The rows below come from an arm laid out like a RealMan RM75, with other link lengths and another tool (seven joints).
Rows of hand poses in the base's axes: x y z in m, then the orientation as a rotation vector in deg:
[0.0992, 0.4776, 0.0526, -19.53, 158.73, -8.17]
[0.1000, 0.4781, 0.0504, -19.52, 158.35, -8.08]
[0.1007, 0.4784, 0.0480, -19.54, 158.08, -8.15]
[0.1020, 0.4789, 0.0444, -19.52, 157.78, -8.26]
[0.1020, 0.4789, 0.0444, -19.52, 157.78, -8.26]
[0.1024, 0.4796, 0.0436, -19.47, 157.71, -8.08]
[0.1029, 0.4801, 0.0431, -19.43, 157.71, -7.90]
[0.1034, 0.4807, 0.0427, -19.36, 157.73, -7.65]
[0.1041, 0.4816, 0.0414, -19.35, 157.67, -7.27]
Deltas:
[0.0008, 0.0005, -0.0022, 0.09, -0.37, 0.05]
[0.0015, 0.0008, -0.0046, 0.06, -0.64, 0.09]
[0.0028, 0.0013, -0.0082, 0.01, -0.94, 0.10]
[0.0028, 0.0013, -0.0082, 0.01, -0.94, 0.10]
[0.0032, 0.0020, -0.0090, 0.14, -1.01, 0.10]
[0.0037, 0.0025, -0.0095, 0.27, -1.01, 0.10]
[0.0042, 0.0031, -0.0099, 0.46, -0.99, 0.08]
[0.0049, 0.0040, -0.0112, 0.73, -1.03, 0.13]

